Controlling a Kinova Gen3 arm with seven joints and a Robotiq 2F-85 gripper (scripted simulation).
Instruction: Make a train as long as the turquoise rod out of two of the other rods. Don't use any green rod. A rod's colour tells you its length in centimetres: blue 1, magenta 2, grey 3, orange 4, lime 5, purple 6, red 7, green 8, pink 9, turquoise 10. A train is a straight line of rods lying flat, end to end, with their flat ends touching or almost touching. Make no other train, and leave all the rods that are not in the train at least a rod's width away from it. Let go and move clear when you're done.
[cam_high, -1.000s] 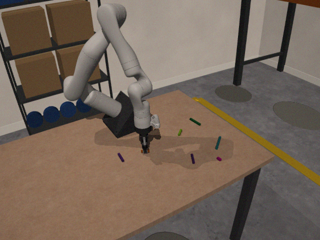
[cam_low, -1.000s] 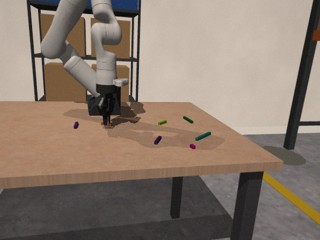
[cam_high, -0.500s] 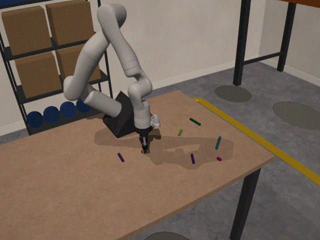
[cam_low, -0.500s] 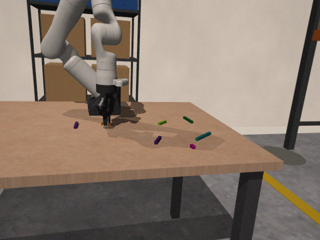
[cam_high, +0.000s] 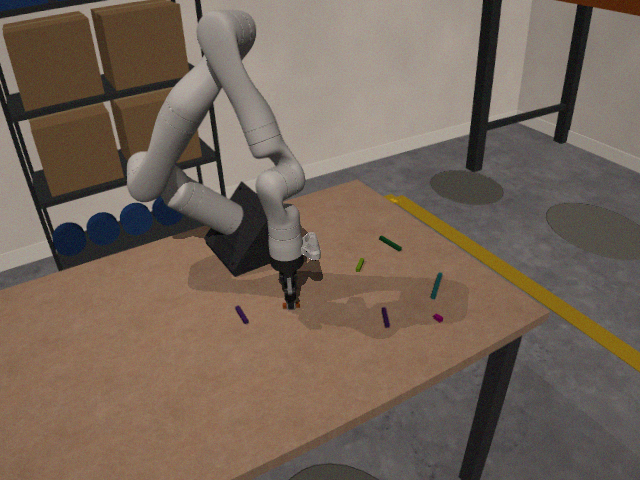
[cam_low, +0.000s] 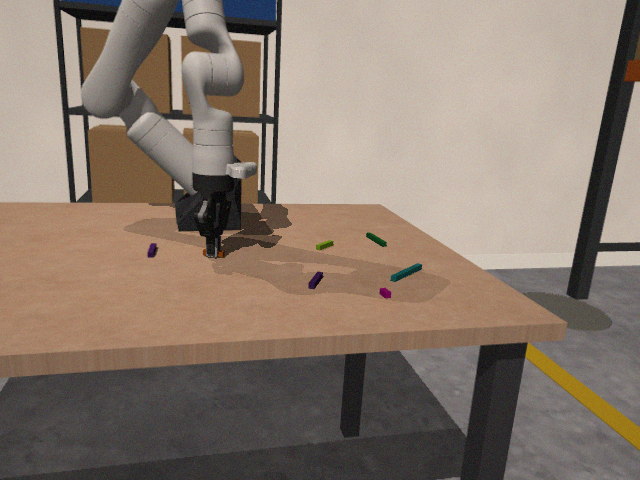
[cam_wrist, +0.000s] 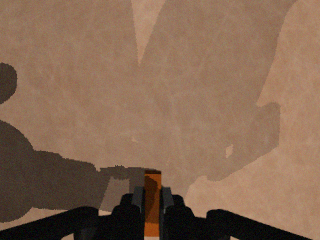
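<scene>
My gripper is now 10 mm above the orange rod. Also, from my hand: lime rod (70 mm behind, 230 mm to the left, 20 mm below); then purple rod (30 mm behind, 120 mm to the right, 20 mm below); then magenta rod (200 mm ahead, 280 mm to the left, 20 mm below).
</scene>
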